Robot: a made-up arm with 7 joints. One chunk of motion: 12 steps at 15 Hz.
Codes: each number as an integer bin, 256 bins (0 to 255) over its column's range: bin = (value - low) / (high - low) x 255, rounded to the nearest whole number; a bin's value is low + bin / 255 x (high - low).
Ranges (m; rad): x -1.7..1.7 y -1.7..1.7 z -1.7..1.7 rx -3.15..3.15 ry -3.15..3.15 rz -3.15..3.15
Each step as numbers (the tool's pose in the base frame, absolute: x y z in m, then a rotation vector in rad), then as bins.
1 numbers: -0.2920 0.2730 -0.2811 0.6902 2.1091 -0.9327
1 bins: 106 148 106 155 213 90
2 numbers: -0.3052 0.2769 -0.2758 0.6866 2.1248 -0.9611
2 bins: 105 148 107 155 214 89
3 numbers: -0.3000 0.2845 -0.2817 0.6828 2.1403 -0.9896
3 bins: 105 149 106 155 214 87
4 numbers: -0.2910 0.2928 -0.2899 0.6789 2.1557 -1.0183
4 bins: 106 149 106 155 215 86
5 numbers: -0.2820 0.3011 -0.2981 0.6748 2.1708 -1.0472
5 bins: 106 150 105 155 215 85
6 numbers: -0.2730 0.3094 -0.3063 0.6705 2.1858 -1.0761
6 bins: 107 151 105 155 216 84
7 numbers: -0.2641 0.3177 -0.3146 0.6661 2.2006 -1.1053
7 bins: 108 151 104 154 217 83
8 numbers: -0.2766 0.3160 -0.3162 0.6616 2.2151 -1.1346
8 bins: 107 151 104 154 217 82
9 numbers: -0.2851 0.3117 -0.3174 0.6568 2.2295 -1.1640
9 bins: 106 151 104 154 218 80
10 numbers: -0.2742 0.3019 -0.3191 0.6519 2.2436 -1.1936
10 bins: 107 150 104 154 218 79
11 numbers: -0.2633 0.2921 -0.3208 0.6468 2.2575 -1.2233
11 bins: 108 149 103 154 219 78
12 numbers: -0.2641 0.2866 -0.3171 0.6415 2.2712 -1.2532
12 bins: 108 149 104 153 219 77
